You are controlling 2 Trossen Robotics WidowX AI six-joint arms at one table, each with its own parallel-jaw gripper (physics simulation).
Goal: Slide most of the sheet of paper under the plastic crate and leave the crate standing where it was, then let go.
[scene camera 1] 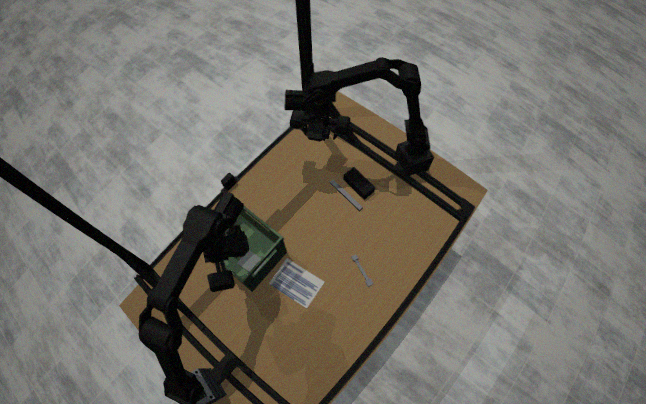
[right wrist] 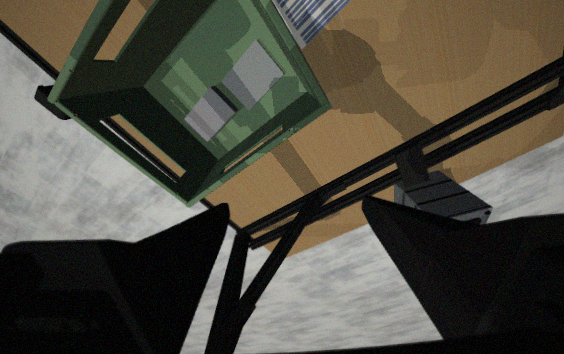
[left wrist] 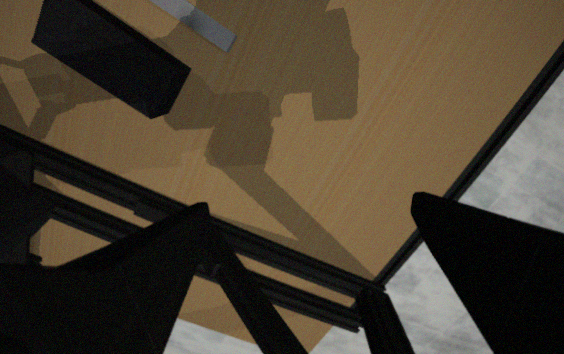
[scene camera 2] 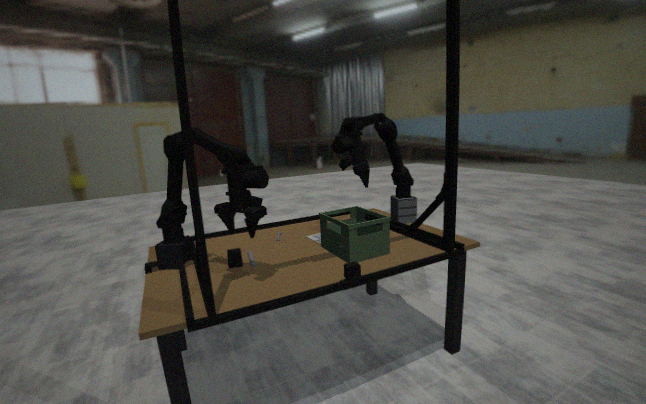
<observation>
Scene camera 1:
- left gripper
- right gripper
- green plastic crate
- printed sheet of paper: on the table
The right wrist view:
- right gripper
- green plastic crate
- printed sheet of paper
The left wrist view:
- left gripper
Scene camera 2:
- left gripper
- green plastic crate
</observation>
